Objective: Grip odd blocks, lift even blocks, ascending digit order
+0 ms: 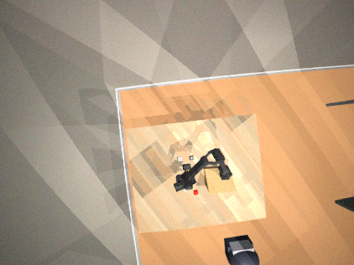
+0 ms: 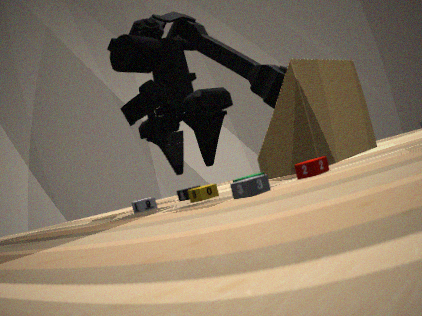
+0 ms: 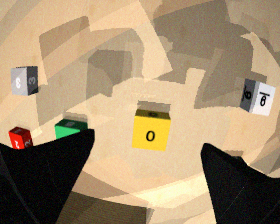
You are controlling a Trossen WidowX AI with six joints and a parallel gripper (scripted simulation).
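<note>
My gripper tip is now 1 cm past the yellow block and 4 cm above it. Also, from my gripper tip: pale block (4 cm ahead, 11 cm to the right, 4 cm below); green block (3 cm behind, 8 cm to the left, 4 cm below); black block (5 cm behind, 11 cm to the right, 4 cm below).
</note>
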